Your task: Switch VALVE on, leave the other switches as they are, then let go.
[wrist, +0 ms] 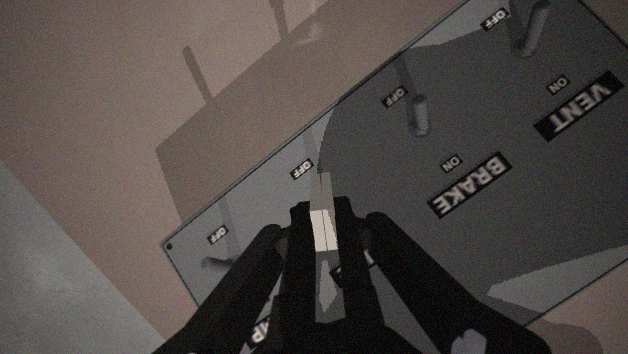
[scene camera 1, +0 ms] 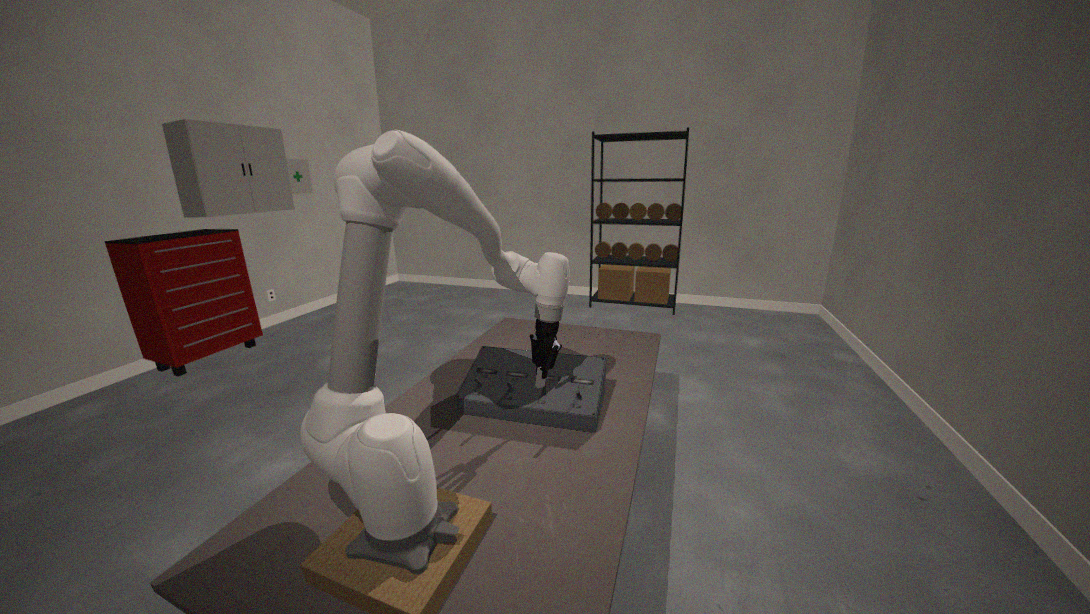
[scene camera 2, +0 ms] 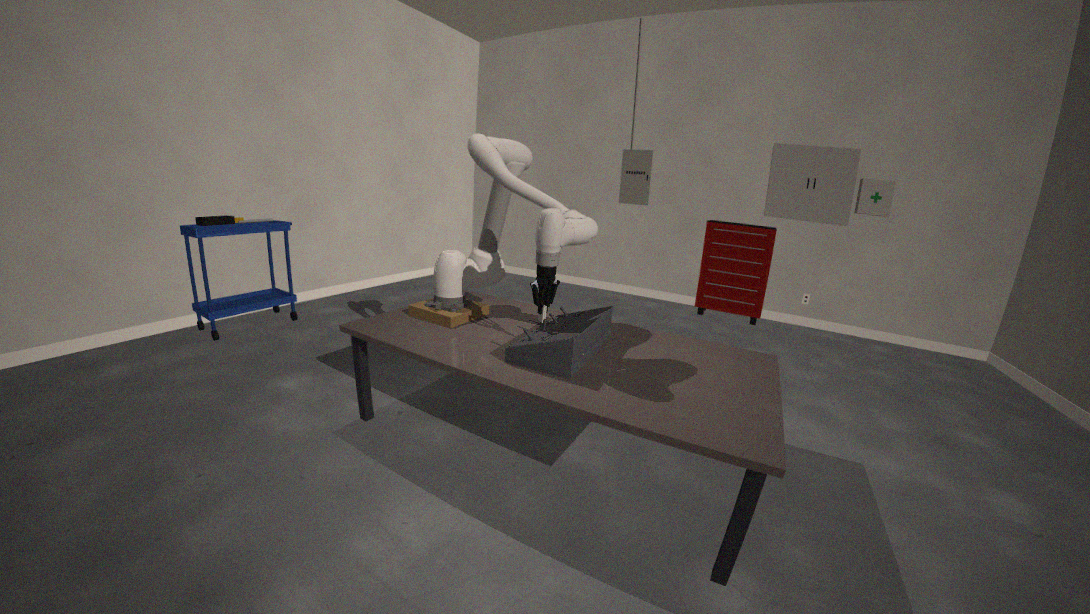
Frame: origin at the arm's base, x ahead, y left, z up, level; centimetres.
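Seen in the pictures: gripper, between the fingertips: (wrist: pixel 322 189) (scene camera 1: pixel 540 386) (scene camera 2: pixel 541 321); arm's base, origin of its link: (scene camera 1: pixel 405 530) (scene camera 2: pixel 449 305).
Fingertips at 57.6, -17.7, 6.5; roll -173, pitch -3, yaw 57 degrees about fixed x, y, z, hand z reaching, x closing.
Offsets run from my fingertips to a thing's top centre, as dx, dy, dz. "*": to the spot under its first point. Level surfaces: height alone.
The dark grey switch panel (scene camera 1: pixel 526 412) (scene camera 2: pixel 538 358) (wrist: pixel 380 165) lies on the table, its top sloping. My gripper (scene camera 1: pixel 540 376) (scene camera 2: pixel 544 315) (wrist: pixel 322 189) is shut, its pale fingertips together with nothing between them. The tips are low over the panel, beside the OFF mark {* -2.0, -0.9, -4.8} (wrist: pixel 301 169) of the VALVE column. Black fingers cover most of the VALVE label {+8.6, -1.3, -0.8} (wrist: pixel 369 258) in the wrist view. The VALVE lever is hidden there, so its position cannot be told. The BRAKE lever {+0.8, +11.0, +0.6} (wrist: pixel 421 116) and the VENT lever {+1.4, +23.0, +0.6} (wrist: pixel 535 29) stand apart from the fingers.
Another lever {-0.2, -13.0, +0.6} (wrist: pixel 218 262) is partly visible at the panel's end, near a label ending in P {* +8.1, -15.5, -1.1} (wrist: pixel 259 333). The panel is on the brown table {dz -12.0} (scene camera 1: pixel 560 503) (scene camera 2: pixel 709 388). The arm's wooden base block (scene camera 1: pixel 469 526) (scene camera 2: pixel 434 314) is at one end.
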